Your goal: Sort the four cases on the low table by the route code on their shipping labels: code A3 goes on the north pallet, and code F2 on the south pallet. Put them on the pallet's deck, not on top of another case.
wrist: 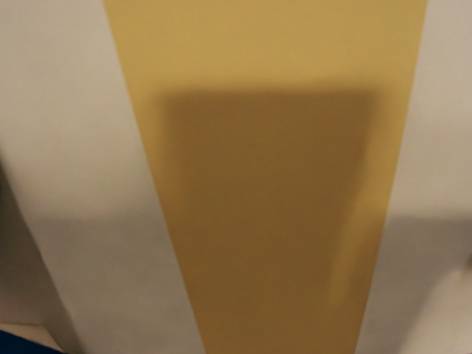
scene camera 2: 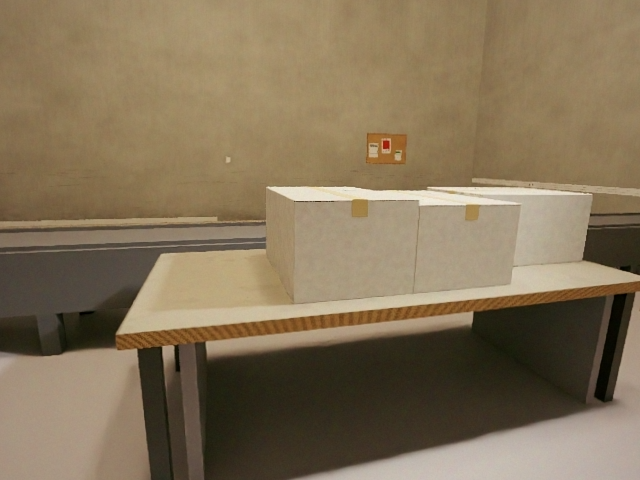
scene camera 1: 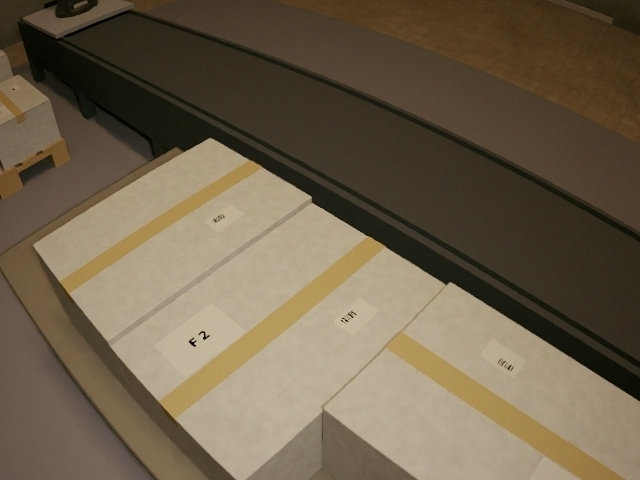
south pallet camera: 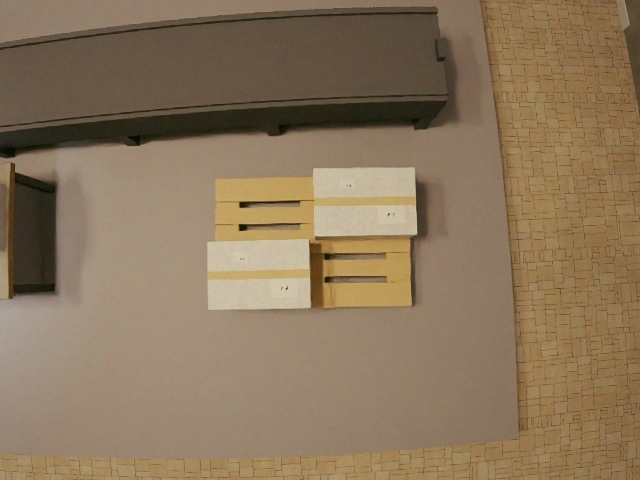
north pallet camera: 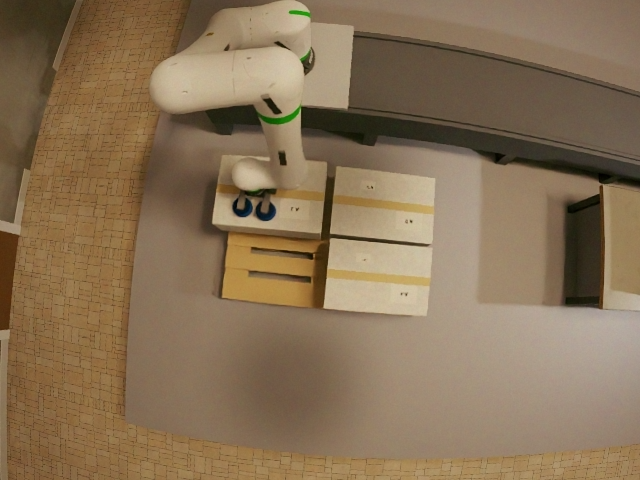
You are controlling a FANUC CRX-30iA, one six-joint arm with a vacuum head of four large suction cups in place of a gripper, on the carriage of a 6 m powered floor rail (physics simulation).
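Pixels of known places: hand at its tool point: [wrist: 255, 255]; arm's base at its link origin: [scene camera 1: 75, 10].
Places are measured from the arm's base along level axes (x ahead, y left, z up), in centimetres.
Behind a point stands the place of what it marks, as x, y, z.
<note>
My suction head [north pallet camera: 254, 208] has its blue cups on top of a white taped case [north pallet camera: 305, 225] {96.8, 18.7, -1.5} [wrist: 440, 100] {84.0, -1.8, -1.7} at the north pallet's back left. Whether the case touches the deck is unclear. Its label is too small to read. The north pallet [north pallet camera: 273, 290] {130.8, 1.5, -42.7} bears two more cases at right; its front left deck is bare. On the low table [scene camera 2: 206, 289] {102.4, 224.9, -4.0} stand a left case [scene camera 1: 124, 289] {110.9, 278.9, 25.6} [scene camera 2: 351, 253] {120.9, 266.0, 10.1}, code hidden, a middle case marked F 2 [scene camera 1: 268, 268] {85.1, 295.2, 24.0} [scene camera 2: 465, 248] {121.1, 305.0, 9.7} and a right case [scene camera 1: 516, 310] [scene camera 2: 553, 227] {102.3, 363.0, 11.6}, code hidden. The south pallet [south pallet camera: 361, 294] {136.2, 587.8, -42.6} bears two cases.
The south pallet's cases stand at back right [south pallet camera: 361, 222] {95.6, 587.6, -15.5} and front left [south pallet camera: 227, 299] {134.4, 511.3, -17.8}; its back left and front right deck is bare. The floor rail [north pallet camera: 465, 77] [south pallet camera: 206, 67] runs behind both pallets, with the carriage [north pallet camera: 330, 77] {10.4, 23.9, -0.1} at its north end.
</note>
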